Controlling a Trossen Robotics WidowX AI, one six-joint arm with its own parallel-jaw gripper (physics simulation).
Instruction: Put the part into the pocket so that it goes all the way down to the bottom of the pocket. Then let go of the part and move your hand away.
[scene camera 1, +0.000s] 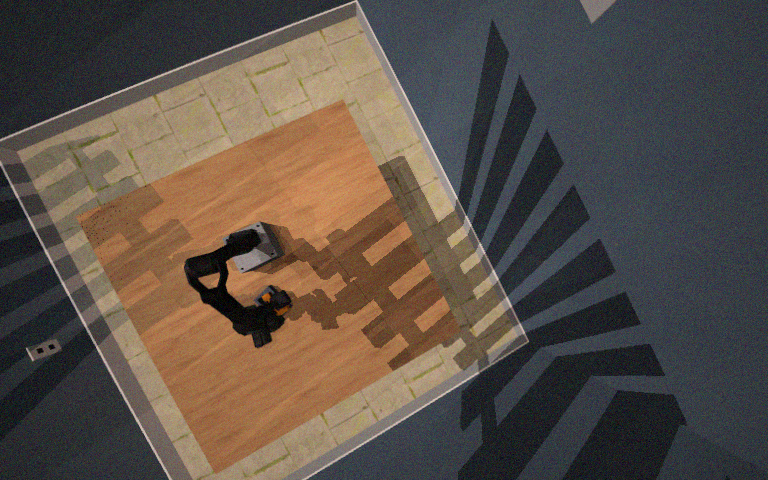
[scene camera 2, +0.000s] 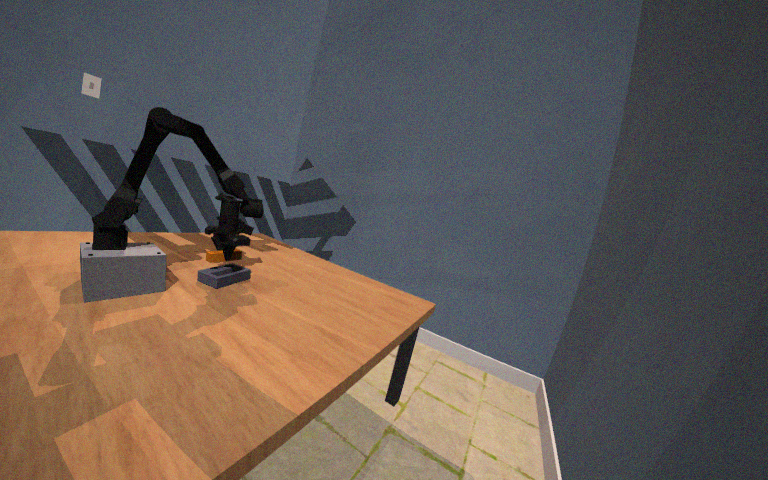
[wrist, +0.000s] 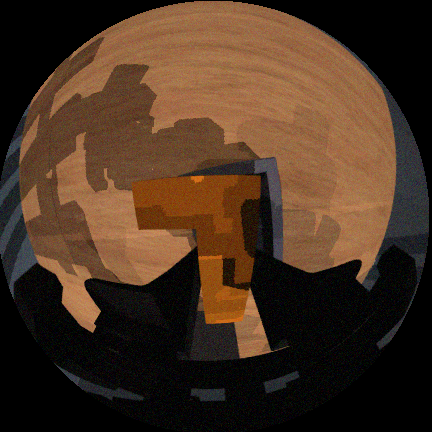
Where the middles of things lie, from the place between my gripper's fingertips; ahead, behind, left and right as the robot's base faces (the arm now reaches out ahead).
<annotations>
Now: hand 2 cm to the left of the pocket block (scene camera 2: 217, 277) and 5 cm above it. Also, from my hand: orange L-shaped part (wrist: 223, 208) 1 cm to the left, 1 cm above.
</annotations>
